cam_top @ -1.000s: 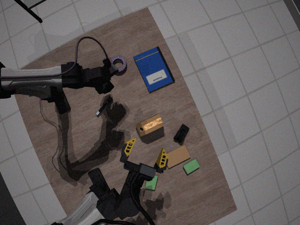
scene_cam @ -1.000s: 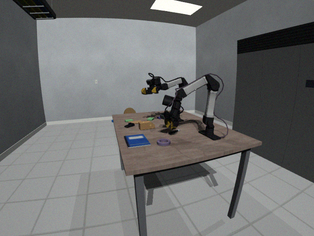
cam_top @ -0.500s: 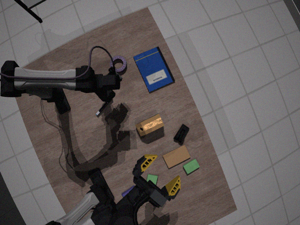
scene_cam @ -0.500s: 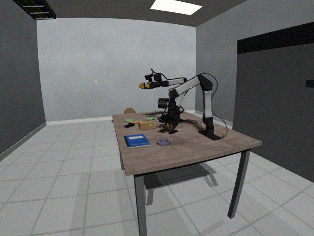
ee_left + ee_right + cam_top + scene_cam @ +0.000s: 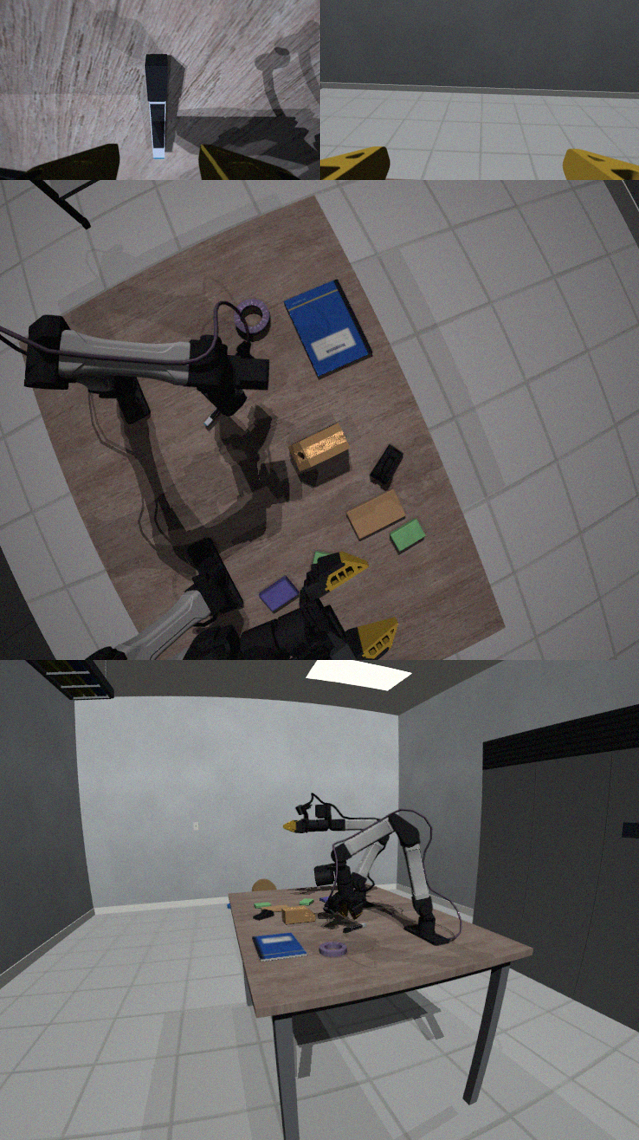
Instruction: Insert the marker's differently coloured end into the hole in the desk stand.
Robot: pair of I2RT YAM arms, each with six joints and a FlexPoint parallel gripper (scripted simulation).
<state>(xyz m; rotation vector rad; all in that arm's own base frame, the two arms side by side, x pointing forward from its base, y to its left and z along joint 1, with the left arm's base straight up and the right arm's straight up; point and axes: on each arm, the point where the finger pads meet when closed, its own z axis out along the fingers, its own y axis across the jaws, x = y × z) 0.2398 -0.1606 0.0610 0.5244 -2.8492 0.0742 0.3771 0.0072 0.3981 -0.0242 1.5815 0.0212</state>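
Observation:
The marker lies 30 mm behind my left hand, 10 mm to the right of it and 50 mm below it.

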